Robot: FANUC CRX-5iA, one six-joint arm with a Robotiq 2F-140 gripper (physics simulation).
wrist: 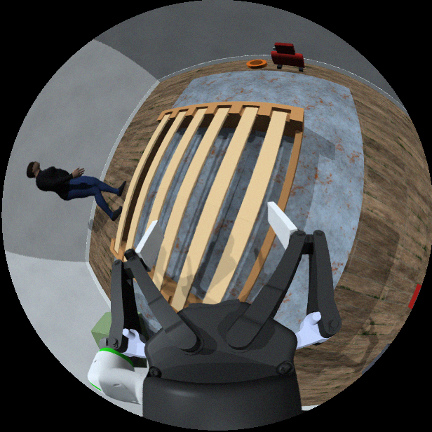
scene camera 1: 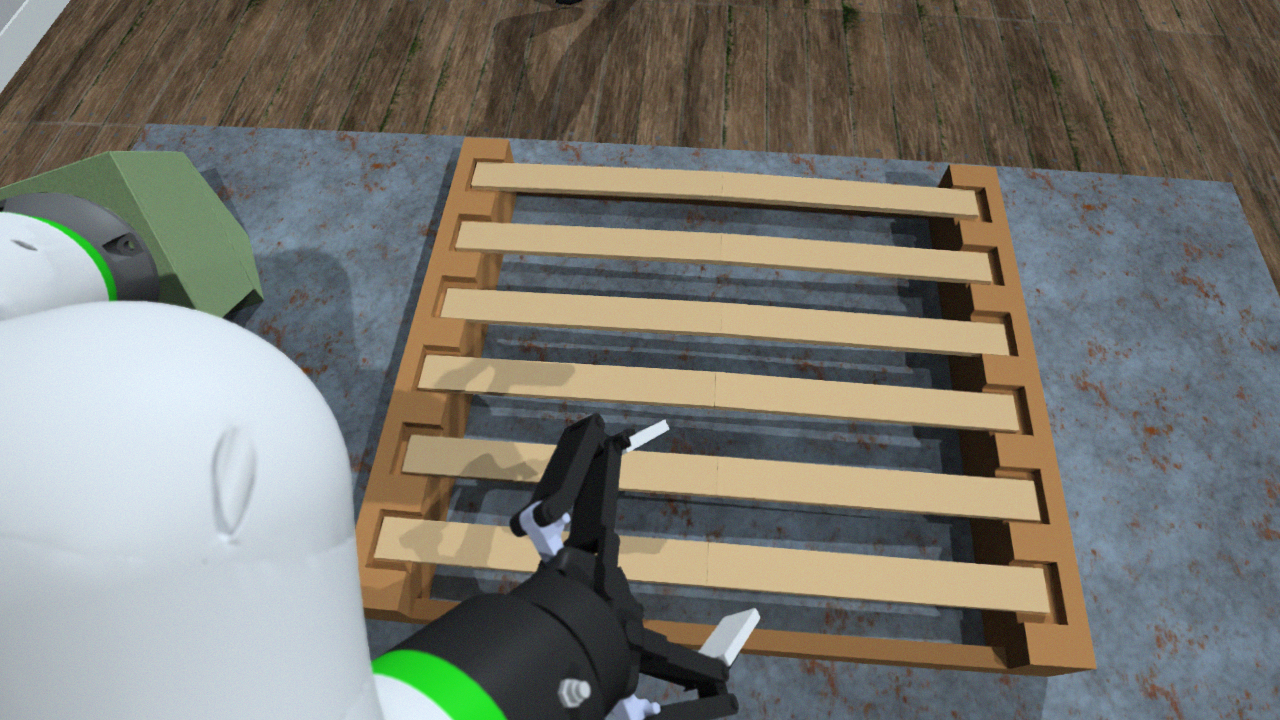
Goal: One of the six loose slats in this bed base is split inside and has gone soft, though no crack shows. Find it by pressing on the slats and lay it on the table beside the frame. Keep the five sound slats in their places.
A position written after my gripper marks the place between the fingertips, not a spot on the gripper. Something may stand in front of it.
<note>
In view: my gripper (scene camera 1: pixel 696 523), a slat (scene camera 1: pixel 651 472), a slat (scene camera 1: pixel 652 560) and a slat (scene camera 1: pixel 565 179).
My gripper is seen too in the wrist view (wrist: pixel 212 220).
</note>
